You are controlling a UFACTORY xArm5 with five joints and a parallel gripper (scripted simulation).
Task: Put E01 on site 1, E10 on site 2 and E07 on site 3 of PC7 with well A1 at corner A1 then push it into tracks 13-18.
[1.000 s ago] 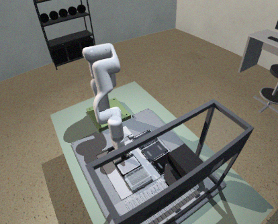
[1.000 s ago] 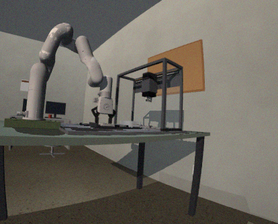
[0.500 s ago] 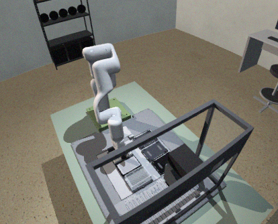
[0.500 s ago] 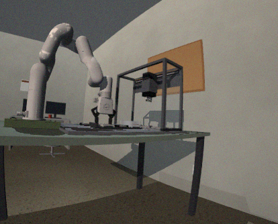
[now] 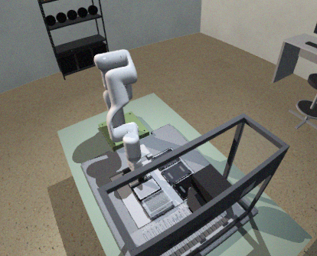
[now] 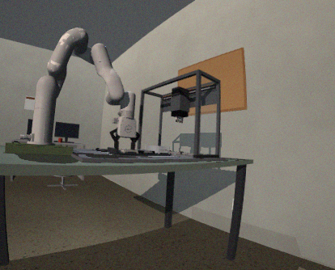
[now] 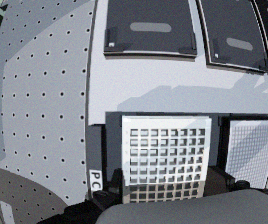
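The 96-well plate E01 lies 10 mm below my hand. Also, from my hand: pale block: 200 mm ahead, 40 mm to the right, 10 mm below; deep-well block E07: 100 mm ahead, 20 mm to the right, 10 mm below; plate carrier PC7: 100 mm ahead, 20 mm to the right, 20 mm below.
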